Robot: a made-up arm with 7 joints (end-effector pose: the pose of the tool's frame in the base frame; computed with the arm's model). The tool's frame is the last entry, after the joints. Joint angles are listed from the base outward.
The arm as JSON. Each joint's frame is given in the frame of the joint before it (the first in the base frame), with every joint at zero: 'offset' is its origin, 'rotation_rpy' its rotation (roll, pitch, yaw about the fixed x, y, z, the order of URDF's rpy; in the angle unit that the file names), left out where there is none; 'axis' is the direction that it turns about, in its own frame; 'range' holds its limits. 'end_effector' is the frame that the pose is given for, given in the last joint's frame.
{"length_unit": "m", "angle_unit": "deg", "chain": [
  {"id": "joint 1", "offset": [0.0, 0.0, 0.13], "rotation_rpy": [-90.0, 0.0, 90.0], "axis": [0.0, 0.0, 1.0], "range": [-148.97, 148.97]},
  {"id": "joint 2", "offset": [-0.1, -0.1, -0.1], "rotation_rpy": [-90.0, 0.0, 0.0], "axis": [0.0, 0.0, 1.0], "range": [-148.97, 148.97]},
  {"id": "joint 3", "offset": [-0.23, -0.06, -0.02], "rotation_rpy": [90.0, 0.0, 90.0], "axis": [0.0, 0.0, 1.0], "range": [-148.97, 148.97]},
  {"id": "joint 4", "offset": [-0.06, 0.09, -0.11], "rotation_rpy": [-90.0, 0.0, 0.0], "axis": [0.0, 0.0, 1.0], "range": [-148.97, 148.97]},
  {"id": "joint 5", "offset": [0.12, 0.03, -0.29], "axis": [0.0, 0.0, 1.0], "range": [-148.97, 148.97]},
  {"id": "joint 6", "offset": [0.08, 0.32, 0.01], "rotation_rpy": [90.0, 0.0, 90.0], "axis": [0.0, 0.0, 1.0], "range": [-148.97, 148.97]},
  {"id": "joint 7", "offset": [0.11, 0.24, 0.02], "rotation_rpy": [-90.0, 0.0, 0.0], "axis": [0.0, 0.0, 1.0], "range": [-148.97, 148.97]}
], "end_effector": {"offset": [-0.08, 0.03, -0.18], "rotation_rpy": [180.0, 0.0, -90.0]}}
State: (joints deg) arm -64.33 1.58 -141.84 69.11 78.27 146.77 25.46
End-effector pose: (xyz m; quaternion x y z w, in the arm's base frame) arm 0.1114 0.0360 -0.3275 0.0622 0.4411 -0.1444 0.8836
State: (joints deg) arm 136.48 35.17 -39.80 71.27 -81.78 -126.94 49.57
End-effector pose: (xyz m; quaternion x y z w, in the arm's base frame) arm -0.4347 0.7741 0.2957 0.4047 0.5496 -0.1396 0.7174
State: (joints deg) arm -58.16 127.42 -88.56 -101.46 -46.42 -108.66 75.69
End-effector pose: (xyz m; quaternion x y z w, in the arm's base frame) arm 0.4391 -0.0726 0.2370 -0.5321 -0.4984 0.1484 0.6682
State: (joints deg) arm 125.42 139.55 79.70 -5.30 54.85 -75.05 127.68
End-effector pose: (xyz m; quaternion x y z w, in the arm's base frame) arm -0.5608 0.0517 -0.3261 0.0848 -0.0187 0.8003 0.5933
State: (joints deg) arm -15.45 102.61 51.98 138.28 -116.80 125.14 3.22
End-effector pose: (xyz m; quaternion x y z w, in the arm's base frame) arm -0.5412 -0.0434 0.5292 -0.5054 0.4435 0.7255 0.1467
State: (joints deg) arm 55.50 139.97 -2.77 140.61 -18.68 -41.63 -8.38
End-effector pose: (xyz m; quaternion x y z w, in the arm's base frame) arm 0.4046 0.4812 -0.1063 -0.4790 0.1503 0.7765 0.3807
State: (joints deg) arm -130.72 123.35 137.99 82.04 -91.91 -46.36 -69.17
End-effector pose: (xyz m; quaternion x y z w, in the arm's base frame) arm -0.6901 -0.1655 0.4149 -0.8069 0.1809 -0.0548 0.5597
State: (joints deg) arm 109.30 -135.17 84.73 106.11 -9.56 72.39 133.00
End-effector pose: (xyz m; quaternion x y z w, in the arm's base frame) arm 0.5621 0.4460 -0.3147 -0.5454 -0.6308 -0.3148 0.4534
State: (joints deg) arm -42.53 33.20 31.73 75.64 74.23 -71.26 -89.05
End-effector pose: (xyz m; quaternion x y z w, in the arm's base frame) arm -0.0817 -0.4391 0.4439 0.4636 0.7837 -0.3467 0.2250
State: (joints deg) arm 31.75 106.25 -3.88 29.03 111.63 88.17 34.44
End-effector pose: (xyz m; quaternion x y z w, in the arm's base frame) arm -0.1036 0.3695 0.2133 0.0219 0.7794 0.2268 0.5836
